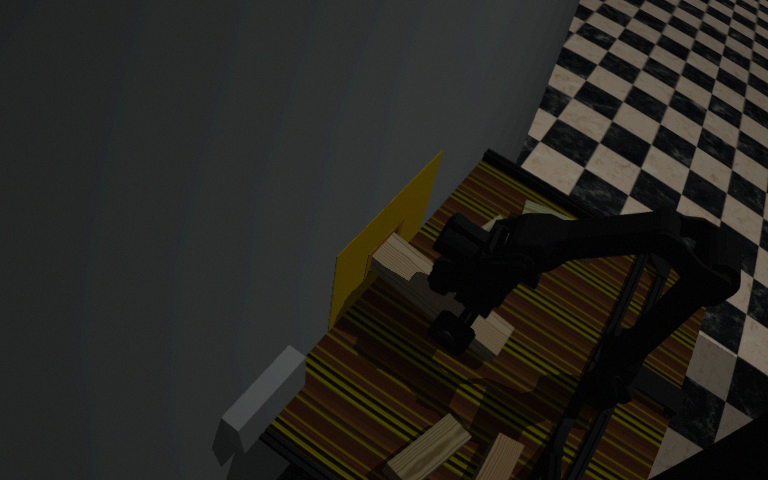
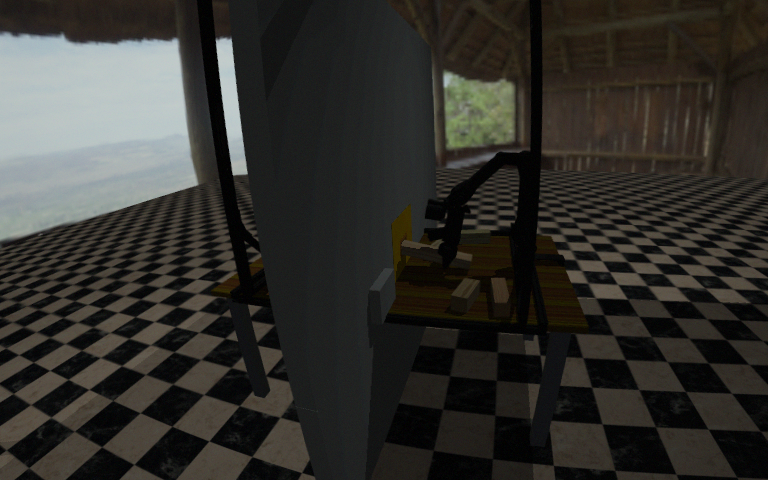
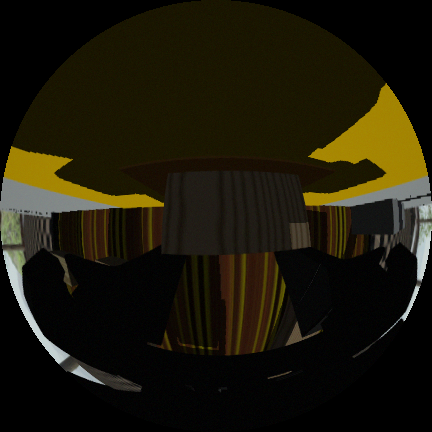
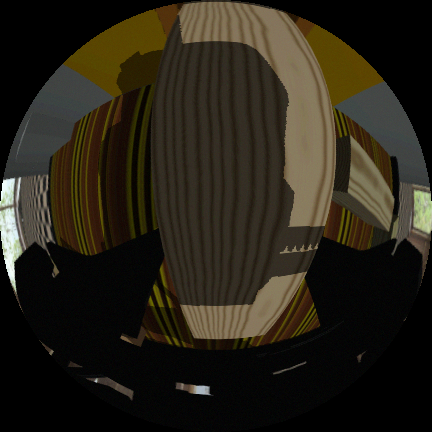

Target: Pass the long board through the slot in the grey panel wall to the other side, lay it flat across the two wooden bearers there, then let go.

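Places are measured from the left arm's base along level axes (x ahead, y left, z up), in millimetres.
Pixels of known places: left gripper, fingertip midpoint: (image 3: 230, 239); right gripper, fingertip midpoint: (image 2: 445, 264) (image 4: 230, 232); left arm's base, origin of the base link: (image 3: 206, 390); right arm's base, origin of the base link: (image 1: 599, 392).
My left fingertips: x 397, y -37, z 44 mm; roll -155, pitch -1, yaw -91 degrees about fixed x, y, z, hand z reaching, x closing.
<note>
Ahead of a thing's pixels: the offset from my left fingertips to its top centre. "*": to the spot under its first point.
The long wooden board (image 1: 398, 259) (image 2: 415, 249) (image 4: 306, 120) pokes through the slot in the yellow plate {* 87 mm ahead, 12 mm right, 62 mm up} (image 1: 382, 238) (image 2: 402, 229) (image 3: 382, 141) of the grey panel wall (image 1: 263, 143) (image 2: 334, 190). It slopes out over the striped table. My right gripper (image 1: 468, 310) (image 2: 445, 254) (image 4: 230, 232) is open, one finger on each side of the board, close above it. My left gripper (image 3: 230, 239), behind the wall, is shut on the board's other end {* 16 mm ahead, 4 mm left, 46 mm up} (image 3: 231, 209). Two wooden bearers {328 mm ahead, 221 mm right, 16 mm down} (image 1: 429, 448) {428 mm ahead, 213 mm right, 20 mm down} (image 1: 500, 458) (image 2: 464, 294) (image 2: 499, 291) lie near the table's front edge.
A third wooden block {307 mm ahead, 305 mm left, 16 mm down} (image 1: 539, 208) (image 2: 474, 235) (image 4: 362, 181) lies behind the right gripper. A grey bracket {* 108 mm ahead, 315 mm right, 37 mm up} (image 1: 263, 395) (image 2: 380, 295) sticks out from the wall at the table corner. Black frame posts (image 2: 527, 190) stand at the table's right side.
</note>
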